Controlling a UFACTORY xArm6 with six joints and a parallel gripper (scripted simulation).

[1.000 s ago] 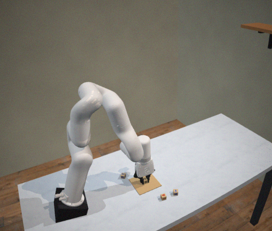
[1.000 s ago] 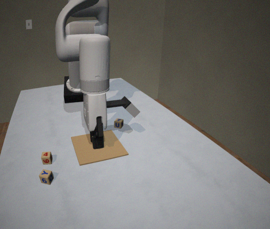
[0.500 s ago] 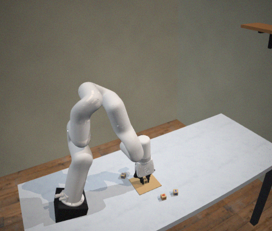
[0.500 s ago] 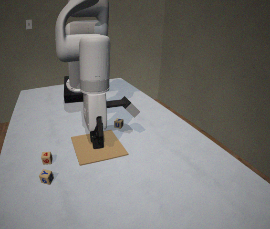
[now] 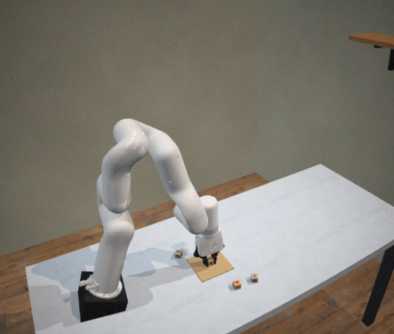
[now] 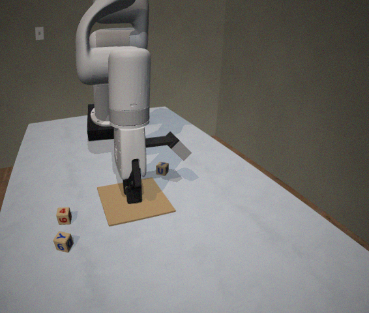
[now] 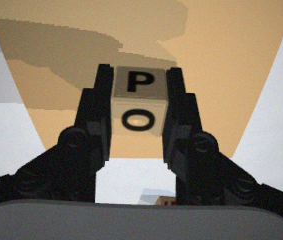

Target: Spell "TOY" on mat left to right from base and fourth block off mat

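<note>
My gripper is now 2 cm above the tan mat. From my hand the other things lie so: Y block 6 cm ahead, 18 cm to the right, 1 cm below.
</note>
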